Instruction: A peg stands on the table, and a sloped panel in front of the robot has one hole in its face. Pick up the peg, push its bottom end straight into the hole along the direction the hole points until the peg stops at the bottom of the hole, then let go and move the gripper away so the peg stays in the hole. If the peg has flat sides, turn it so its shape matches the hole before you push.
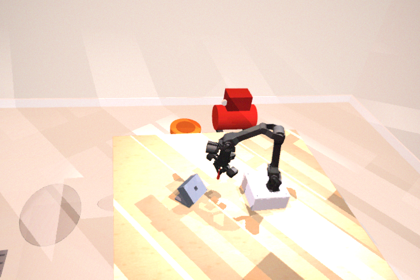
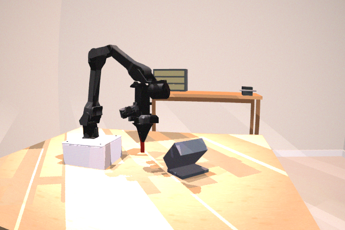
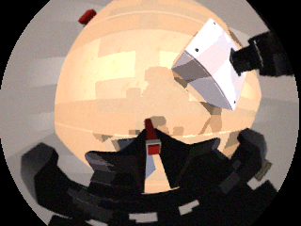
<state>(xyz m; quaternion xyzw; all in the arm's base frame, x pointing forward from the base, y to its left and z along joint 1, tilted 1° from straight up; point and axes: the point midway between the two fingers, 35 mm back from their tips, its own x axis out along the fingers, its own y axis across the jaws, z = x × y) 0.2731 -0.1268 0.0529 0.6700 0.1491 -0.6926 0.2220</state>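
Now: gripper tip 16 cm short of the grey sloped panel, 5 cm above it and 4 cm to the right of it. From my gripper tip the other things lie so: red peg 2 cm above.
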